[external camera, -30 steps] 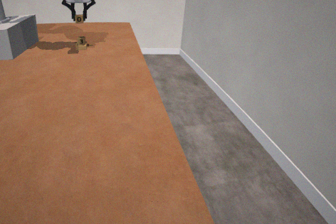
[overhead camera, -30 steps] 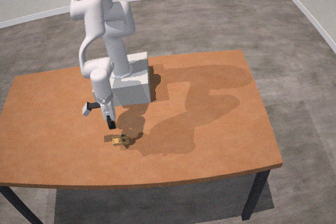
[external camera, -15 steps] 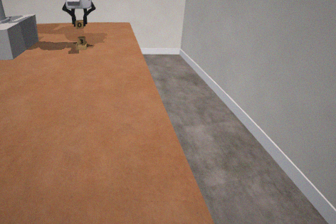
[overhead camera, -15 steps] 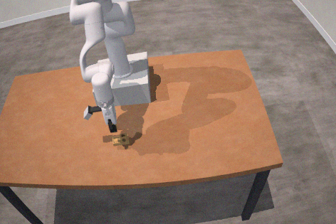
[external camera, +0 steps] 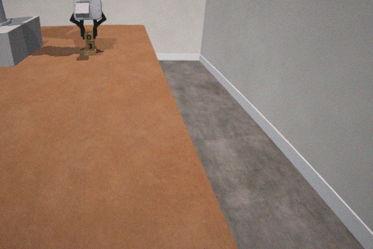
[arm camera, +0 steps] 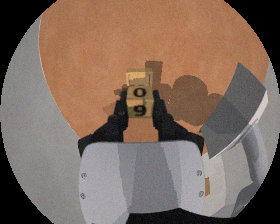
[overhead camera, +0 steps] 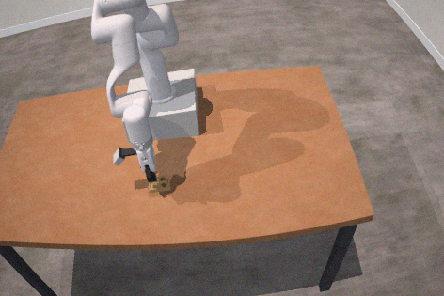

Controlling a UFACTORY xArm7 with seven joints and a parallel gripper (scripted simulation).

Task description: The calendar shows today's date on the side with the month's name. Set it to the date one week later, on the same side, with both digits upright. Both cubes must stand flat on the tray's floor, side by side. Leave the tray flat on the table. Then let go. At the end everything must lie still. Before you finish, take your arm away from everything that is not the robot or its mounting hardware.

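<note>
My hand is 20 mm to the right of the wooden tray and 70 mm above it.
</note>
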